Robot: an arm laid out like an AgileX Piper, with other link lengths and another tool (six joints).
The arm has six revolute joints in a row. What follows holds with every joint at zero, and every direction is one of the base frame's. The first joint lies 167.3 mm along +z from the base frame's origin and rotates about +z. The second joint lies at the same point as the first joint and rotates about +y. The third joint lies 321.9 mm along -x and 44 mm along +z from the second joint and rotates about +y. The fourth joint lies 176 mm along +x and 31.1 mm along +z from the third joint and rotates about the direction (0.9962, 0, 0.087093). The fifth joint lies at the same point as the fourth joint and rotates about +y. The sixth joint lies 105.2 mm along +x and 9.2 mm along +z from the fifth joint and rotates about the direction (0.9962, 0, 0.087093). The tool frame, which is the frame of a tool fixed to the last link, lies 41.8 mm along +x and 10 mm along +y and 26.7 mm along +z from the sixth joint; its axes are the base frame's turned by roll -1.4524, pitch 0.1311 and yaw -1.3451 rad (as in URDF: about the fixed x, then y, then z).
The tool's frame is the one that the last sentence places.
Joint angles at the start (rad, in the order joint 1, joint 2, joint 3, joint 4, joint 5, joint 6): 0.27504 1.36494 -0.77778 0.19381 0.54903 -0.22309
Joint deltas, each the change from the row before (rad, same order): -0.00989 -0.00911 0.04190 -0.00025 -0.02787 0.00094; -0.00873 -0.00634 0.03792 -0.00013 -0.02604 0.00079; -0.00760 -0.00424 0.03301 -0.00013 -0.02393 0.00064; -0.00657 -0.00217 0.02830 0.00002 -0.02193 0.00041; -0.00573 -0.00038 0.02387 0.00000 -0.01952 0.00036; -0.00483 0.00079 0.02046 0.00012 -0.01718 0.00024; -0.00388 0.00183 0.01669 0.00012 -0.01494 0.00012; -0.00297 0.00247 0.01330 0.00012 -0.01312 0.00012; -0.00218 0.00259 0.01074 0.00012 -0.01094 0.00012; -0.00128 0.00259 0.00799 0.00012 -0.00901 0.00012; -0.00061 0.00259 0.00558 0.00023 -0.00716 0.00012; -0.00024 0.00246 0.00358 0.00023 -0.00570 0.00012; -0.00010 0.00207 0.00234 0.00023 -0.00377 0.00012
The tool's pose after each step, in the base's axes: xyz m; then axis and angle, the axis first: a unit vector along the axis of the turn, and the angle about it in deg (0 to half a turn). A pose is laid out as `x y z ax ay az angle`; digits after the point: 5 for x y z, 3 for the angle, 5 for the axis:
0.21441 0.08464 0.29756 -0.78857 0.61415 -0.03127 144.709
0.21034 0.08075 0.29170 -0.78423 0.61962 -0.03249 145.093
0.20693 0.07743 0.28650 -0.78041 0.62436 -0.03364 145.440
0.20420 0.07465 0.28190 -0.77708 0.62845 -0.03469 145.748
0.20210 0.07230 0.27785 -0.77415 0.63201 -0.03555 146.036
0.20038 0.07034 0.27422 -0.77162 0.63506 -0.03608 146.315
0.19914 0.06879 0.27113 -0.76955 0.63755 -0.03649 146.561
0.19835 0.06760 0.26858 -0.76789 0.63952 -0.03693 146.754
0.19777 0.06668 0.26645 -0.76658 0.64107 -0.03720 146.924
0.19747 0.06608 0.26481 -0.76568 0.64213 -0.03746 147.044
0.19742 0.06574 0.26359 -0.76507 0.64285 -0.03766 147.124
0.19758 0.06556 0.26274 -0.76466 0.64332 -0.03792 147.165
0.19773 0.06547 0.26209 -0.76436 0.64368 -0.03793 147.209

